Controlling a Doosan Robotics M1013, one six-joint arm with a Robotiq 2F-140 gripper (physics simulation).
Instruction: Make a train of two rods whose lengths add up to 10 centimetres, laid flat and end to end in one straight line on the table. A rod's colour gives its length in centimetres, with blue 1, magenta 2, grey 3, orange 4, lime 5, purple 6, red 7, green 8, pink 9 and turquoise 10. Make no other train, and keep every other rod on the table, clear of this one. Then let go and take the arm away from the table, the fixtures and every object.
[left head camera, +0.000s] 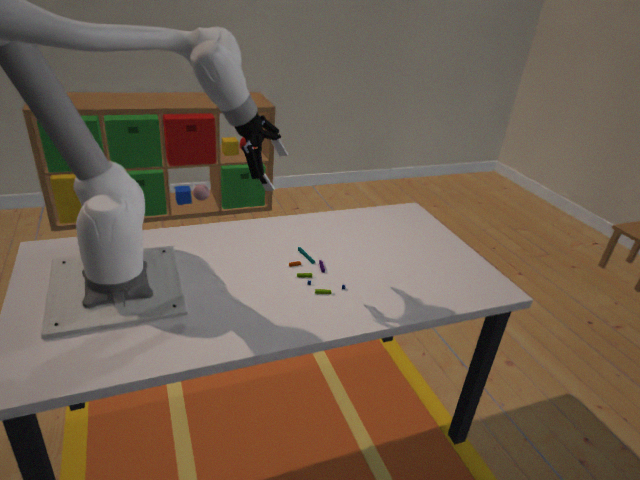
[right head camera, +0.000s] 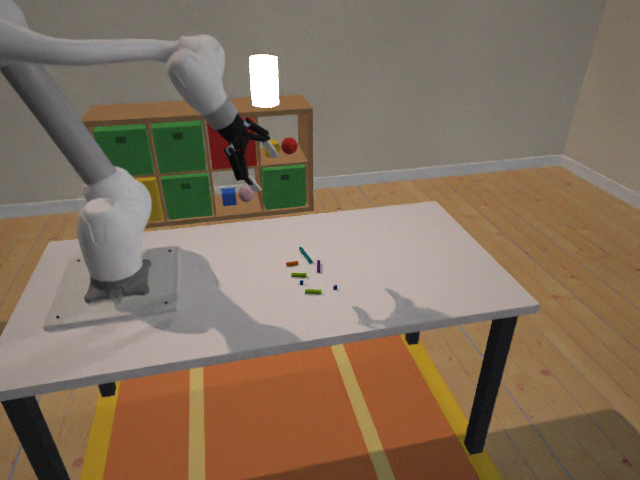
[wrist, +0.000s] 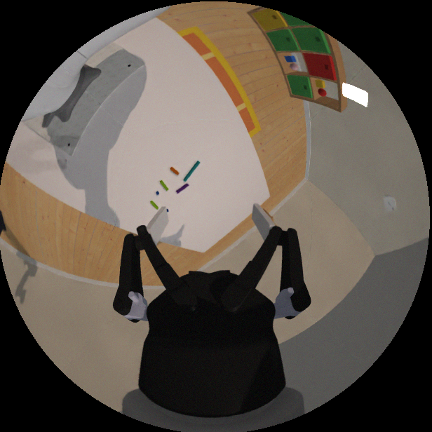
my gripper: left head camera 277, 172; right head camera; wrist
same spot on my gripper: (right head camera: 237, 159) = (wrist: 141, 282)
